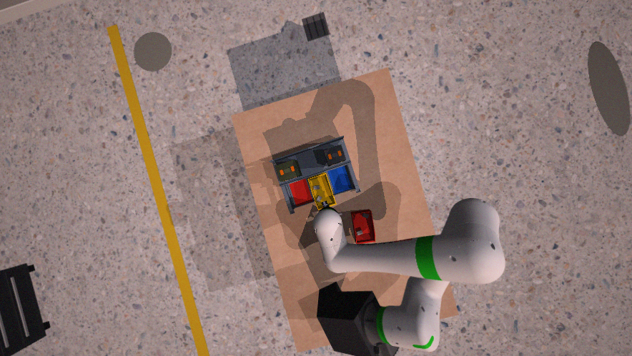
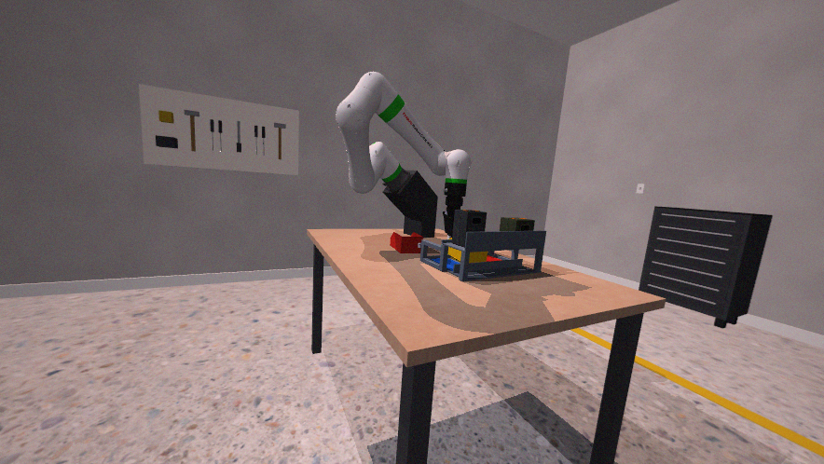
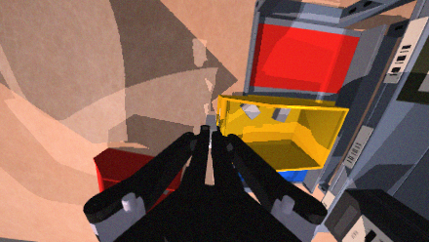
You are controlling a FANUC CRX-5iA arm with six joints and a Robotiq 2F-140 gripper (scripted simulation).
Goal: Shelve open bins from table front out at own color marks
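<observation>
Right now the shelf lip is 60 mm ahead of my hand and 50 mm below it. Also, from my hand: black box: 240 mm ahead, 130 mm to the right, 110 mm above; red bin: 150 mm behind, 140 mm to the right, 20 mm below; yellow bin: 100 mm ahead, 10 mm to the right.
</observation>
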